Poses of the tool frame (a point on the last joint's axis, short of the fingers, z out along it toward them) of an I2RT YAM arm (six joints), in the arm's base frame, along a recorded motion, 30 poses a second.
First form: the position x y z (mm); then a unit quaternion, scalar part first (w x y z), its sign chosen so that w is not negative.
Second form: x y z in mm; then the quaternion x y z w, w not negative. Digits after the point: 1 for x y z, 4 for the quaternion.
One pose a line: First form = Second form
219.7 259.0 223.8 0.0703 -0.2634 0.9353 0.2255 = 219.7 259.0 223.8 -0.2634 0.9353 0.2255 0.0703
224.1 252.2 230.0 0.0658 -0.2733 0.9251 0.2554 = 224.1 252.2 230.0 -0.2733 0.9251 0.2554 0.0658
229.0 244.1 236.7 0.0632 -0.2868 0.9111 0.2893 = 229.0 244.1 236.7 -0.2868 0.9111 0.2893 0.0632
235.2 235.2 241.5 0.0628 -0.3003 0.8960 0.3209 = 235.2 235.2 241.5 -0.3003 0.8960 0.3209 0.0628
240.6 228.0 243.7 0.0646 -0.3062 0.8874 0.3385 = 240.6 228.0 243.7 -0.3062 0.8874 0.3385 0.0646
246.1 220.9 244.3 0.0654 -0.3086 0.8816 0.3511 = 246.1 220.9 244.3 -0.3086 0.8816 0.3511 0.0654
